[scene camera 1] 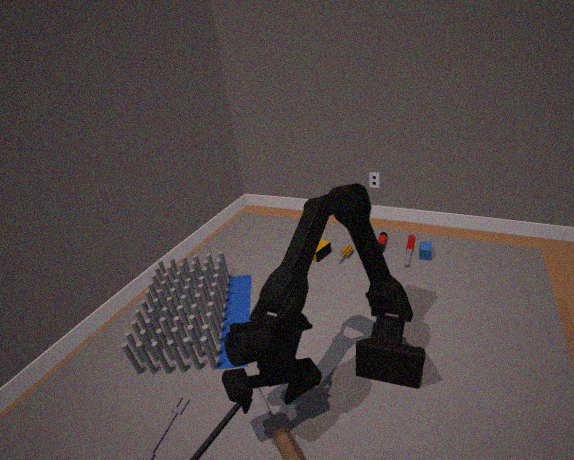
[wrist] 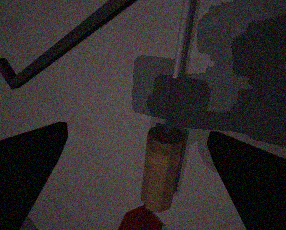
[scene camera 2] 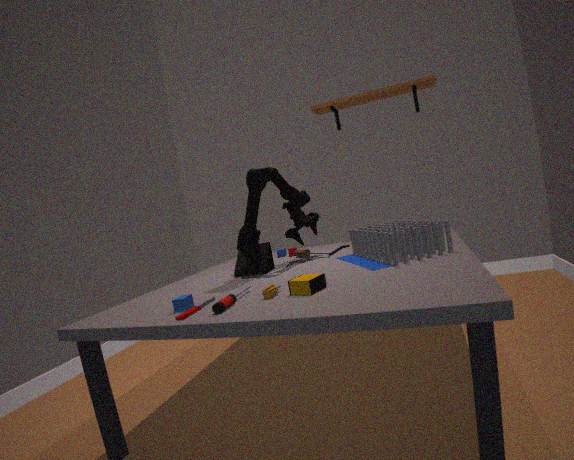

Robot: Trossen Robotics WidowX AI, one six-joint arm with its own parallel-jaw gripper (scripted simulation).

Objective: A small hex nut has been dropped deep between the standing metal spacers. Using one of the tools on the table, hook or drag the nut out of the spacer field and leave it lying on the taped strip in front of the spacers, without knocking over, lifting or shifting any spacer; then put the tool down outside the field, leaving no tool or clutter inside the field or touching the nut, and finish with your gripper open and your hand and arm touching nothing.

Observation:
The gripper (scene camera 1: 265,407) is open, with nothing in its grasp. Further things: a blue taped strip (scene camera 1: 237,308).
The gripper is seen too in the wrist view (wrist: 140,133).

